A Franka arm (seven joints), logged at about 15 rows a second.
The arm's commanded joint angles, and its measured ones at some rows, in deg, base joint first. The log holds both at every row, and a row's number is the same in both.
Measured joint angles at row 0:
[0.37 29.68 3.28 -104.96 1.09 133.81 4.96]
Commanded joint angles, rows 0 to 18:
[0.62 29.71 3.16 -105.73 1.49 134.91 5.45]
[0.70 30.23 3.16 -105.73 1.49 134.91 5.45]
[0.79 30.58 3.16 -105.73 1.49 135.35 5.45]
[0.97 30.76 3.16 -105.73 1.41 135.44 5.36]
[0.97 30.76 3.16 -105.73 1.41 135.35 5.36]
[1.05 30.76 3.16 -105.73 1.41 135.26 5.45]
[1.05 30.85 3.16 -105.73 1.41 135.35 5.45]
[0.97 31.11 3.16 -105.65 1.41 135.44 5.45]
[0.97 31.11 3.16 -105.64 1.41 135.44 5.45]
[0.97 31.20 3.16 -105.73 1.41 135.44 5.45]
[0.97 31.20 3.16 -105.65 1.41 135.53 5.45]
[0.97 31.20 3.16 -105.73 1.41 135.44 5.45]
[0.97 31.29 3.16 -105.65 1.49 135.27 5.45]
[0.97 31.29 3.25 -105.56 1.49 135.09 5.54]
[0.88 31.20 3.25 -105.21 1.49 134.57 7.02]
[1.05 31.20 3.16 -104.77 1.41 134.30 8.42]
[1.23 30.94 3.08 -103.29 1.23 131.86 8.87]
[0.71 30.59 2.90 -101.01 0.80 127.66 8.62]
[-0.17 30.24 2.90 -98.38 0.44 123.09 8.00]
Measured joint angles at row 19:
[0.69 31.46 3.11 -102.60 1.00 130.16 7.36]
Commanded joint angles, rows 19 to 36:
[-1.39 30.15 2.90 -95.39 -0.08 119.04 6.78]
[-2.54 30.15 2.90 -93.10 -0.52 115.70 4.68]
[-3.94 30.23 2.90 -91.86 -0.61 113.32 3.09]
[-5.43 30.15 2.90 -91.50 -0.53 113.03 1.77]
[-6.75 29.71 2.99 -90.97 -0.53 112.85 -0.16]
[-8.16 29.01 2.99 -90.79 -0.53 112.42 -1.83]
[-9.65 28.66 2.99 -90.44 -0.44 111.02 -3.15]
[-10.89 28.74 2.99 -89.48 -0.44 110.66 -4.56]
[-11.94 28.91 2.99 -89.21 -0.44 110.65 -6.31]
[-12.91 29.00 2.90 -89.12 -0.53 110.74 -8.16]
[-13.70 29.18 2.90 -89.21 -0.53 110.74 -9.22]
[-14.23 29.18 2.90 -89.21 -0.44 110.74 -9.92]
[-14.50 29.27 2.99 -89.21 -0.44 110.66 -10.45]
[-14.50 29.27 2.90 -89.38 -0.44 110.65 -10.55]
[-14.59 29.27 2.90 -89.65 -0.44 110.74 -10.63]
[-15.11 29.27 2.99 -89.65 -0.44 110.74 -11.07]
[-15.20 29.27 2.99 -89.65 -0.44 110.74 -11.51]
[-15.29 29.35 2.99 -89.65 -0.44 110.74 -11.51]
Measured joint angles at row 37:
[-14.05 29.95 2.03 -89.04 -0.02 111.05 -10.49]
